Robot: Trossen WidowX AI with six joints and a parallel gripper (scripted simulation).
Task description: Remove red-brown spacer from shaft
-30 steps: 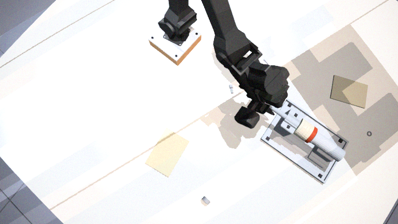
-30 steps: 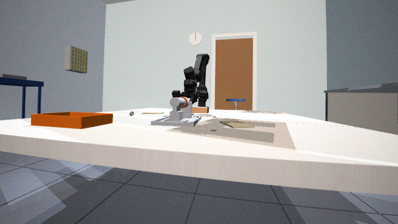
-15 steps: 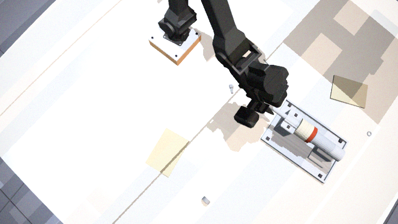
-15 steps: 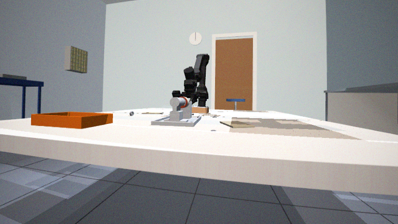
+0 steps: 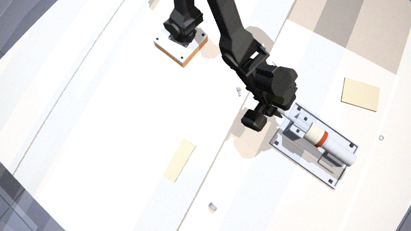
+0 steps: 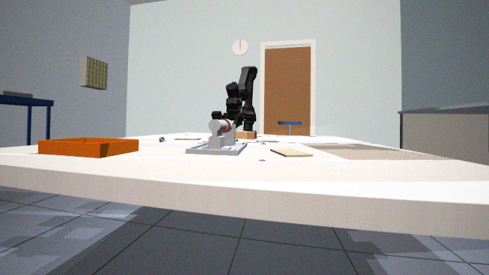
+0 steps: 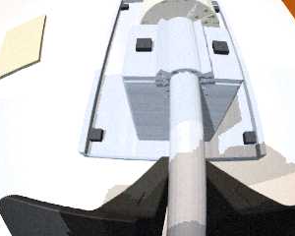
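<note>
Now: the grey shaft 40 mm ahead of my gripper tip, 20 mm above it and 10 mm to the right of it. Also, from my gripper tip: orange tray (370 mm to the right, 250 mm ahead, 50 mm below); red-brown spacer (120 mm ahead, 20 mm to the right, 20 mm above).
</note>
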